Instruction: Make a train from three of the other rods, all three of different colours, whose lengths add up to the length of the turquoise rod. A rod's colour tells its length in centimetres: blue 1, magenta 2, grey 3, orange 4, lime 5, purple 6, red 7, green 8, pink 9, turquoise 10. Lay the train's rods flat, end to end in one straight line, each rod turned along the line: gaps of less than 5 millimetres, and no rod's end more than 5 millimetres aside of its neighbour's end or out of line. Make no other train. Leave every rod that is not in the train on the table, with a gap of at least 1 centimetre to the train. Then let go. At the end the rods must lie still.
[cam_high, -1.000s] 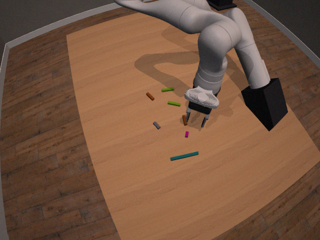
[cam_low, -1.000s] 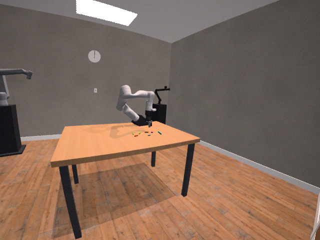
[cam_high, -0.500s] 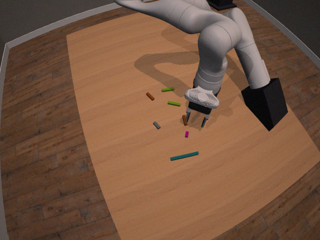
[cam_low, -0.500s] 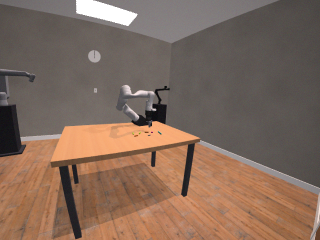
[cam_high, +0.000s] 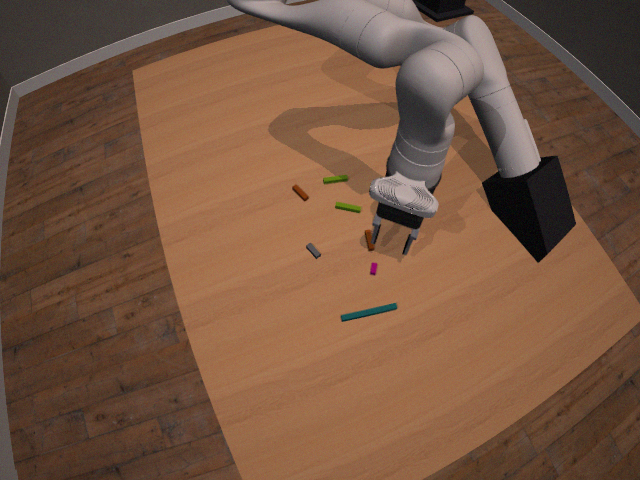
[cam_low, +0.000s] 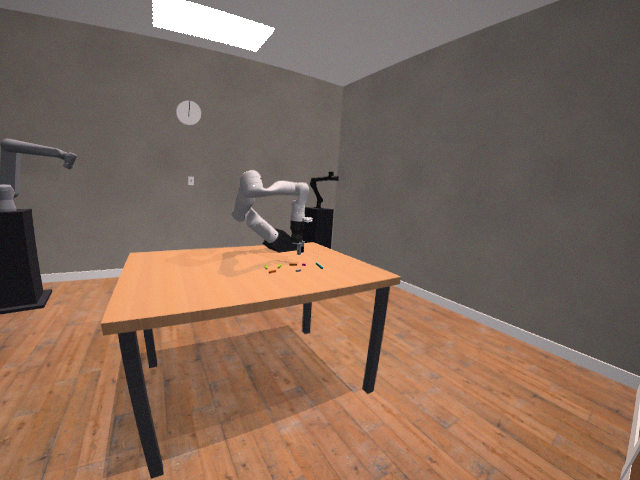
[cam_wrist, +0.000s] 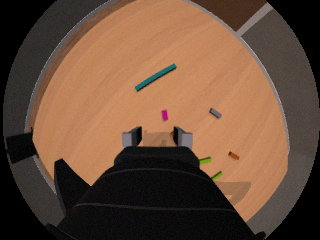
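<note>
The magenta rod is 3 cm ahead of my hand, 1 cm to the left of it and 7 cm below it. Round my hand: turquoise rod: 9 cm ahead, 7 cm to the left, 7 cm below; grey rod: 10 cm ahead, 8 cm to the right, 7 cm below.
</note>
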